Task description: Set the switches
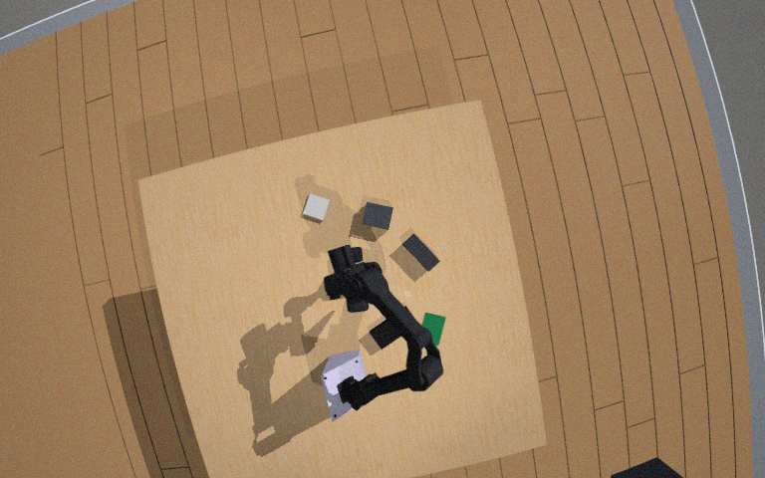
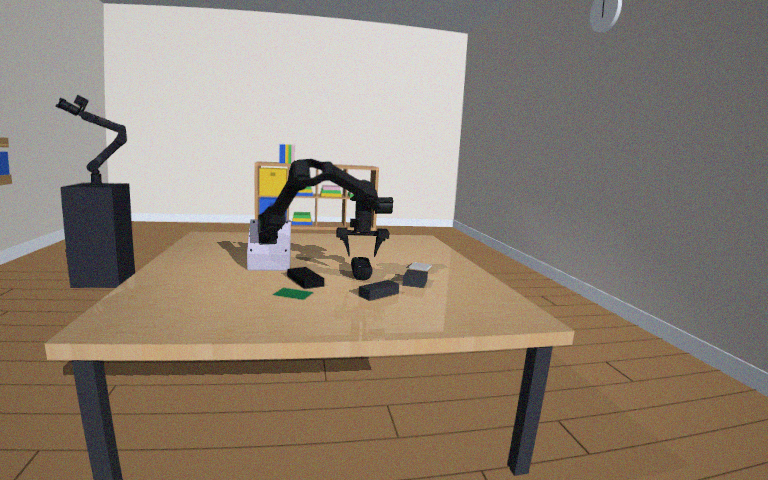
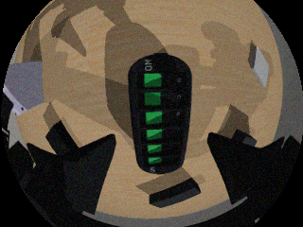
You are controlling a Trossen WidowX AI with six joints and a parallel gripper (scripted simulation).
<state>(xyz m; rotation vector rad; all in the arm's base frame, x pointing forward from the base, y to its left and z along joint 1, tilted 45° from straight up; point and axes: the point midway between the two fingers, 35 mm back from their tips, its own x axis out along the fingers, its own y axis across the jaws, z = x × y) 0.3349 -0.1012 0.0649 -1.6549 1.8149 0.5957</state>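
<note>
Now: gripper tip 17 cm short of the dark grey square block, 11 cm to the left of it and 5 cm above it. The rest, counted from my gripper tip: dark grey oblong block (2 cm ahead, 22 cm to the right, 5 cm below); white block (26 cm ahead, 8 cm to the left, 6 cm below); black block (21 cm behind, 7 cm to the right, 5 cm below).
</note>
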